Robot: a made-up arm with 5 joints. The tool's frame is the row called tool.
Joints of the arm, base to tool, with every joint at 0 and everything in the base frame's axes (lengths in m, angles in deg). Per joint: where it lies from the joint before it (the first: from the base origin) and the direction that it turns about. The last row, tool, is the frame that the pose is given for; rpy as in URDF.
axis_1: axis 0 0 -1 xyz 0.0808 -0.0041 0.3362
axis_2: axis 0 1 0 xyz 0.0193 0.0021 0.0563
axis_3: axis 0 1 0 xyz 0.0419 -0.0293 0.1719
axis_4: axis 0 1 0 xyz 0.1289 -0.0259 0.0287
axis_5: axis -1 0 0 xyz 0.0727 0.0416 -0.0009
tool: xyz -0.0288 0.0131 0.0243 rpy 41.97 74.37 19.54
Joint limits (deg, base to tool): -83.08..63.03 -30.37..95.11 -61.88..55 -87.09..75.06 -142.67..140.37
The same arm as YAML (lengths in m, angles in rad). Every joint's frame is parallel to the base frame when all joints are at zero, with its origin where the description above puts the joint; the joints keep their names.
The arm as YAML. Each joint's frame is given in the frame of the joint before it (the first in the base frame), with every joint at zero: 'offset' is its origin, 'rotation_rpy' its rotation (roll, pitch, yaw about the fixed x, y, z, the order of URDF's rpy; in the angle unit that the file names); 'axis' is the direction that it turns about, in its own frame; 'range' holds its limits. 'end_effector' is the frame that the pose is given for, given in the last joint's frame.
length_unit: m
angle_unit: rad
chain:
  - id: axis_1
    offset: [0.0808, -0.0041, 0.3362]
    rotation_rpy: [0.0, 0.0, 0.0]
    axis: "-z"
    range: [-1.45, 1.1001]
  - id: axis_2
    offset: [0.0193, 0.0021, 0.0563]
    rotation_rpy: [0.0, 0.0, 0.0]
    axis: "+y"
    range: [-0.5301, 1.66]
  - id: axis_3
    offset: [0.0419, -0.0293, 0.1719]
    rotation_rpy: [0.0, 0.0, 0.0]
    axis: "+y"
    range: [-1.08, 0.9599]
  - id: axis_4
    offset: [0.1289, -0.0259, 0.0287]
    rotation_rpy: [0.0, 0.0, 0.0]
    axis: "+y"
    range: [-1.52, 1.31]
  - id: axis_5
    offset: [0.0727, 0.0416, -0.0009]
    rotation_rpy: [0.0, 0.0, 0.0]
    axis: "-x"
    range: [-2.4901, 2.4499]
end_effector:
  offset: [-0.0288, 0.0131, 0.0243]
  rotation_rpy: [0.7325, 1.298, 0.341]

